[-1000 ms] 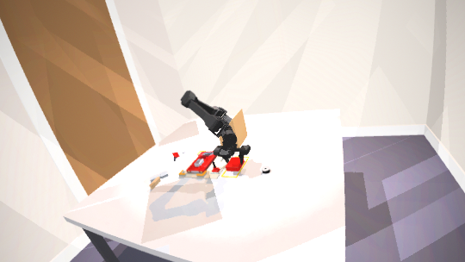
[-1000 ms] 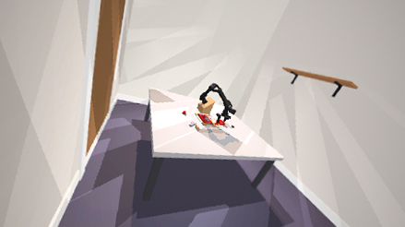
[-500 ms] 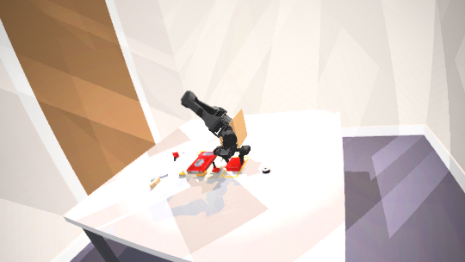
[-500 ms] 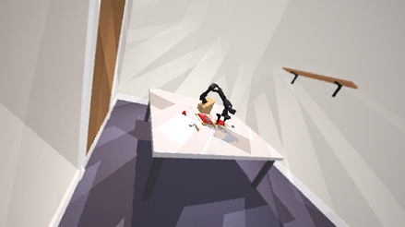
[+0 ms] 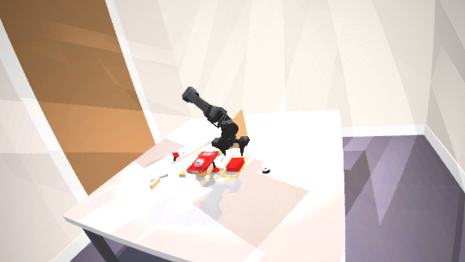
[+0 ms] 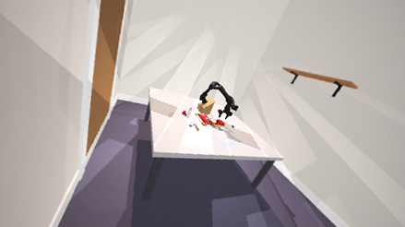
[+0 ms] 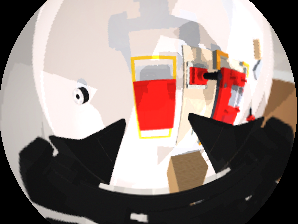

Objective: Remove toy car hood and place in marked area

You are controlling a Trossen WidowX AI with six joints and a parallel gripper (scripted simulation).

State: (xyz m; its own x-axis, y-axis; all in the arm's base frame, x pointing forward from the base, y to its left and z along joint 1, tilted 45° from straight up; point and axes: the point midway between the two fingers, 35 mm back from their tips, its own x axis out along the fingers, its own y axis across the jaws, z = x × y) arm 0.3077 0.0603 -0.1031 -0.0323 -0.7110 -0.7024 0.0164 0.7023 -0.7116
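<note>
My gripper tip is now 50 mm above the red hood. Round my gripper tip: small black wheel 50 mm ahead, 170 mm to the left, 50 mm below; then tan piece 180 mm ahead, 400 mm to the right, 50 mm below.
</note>
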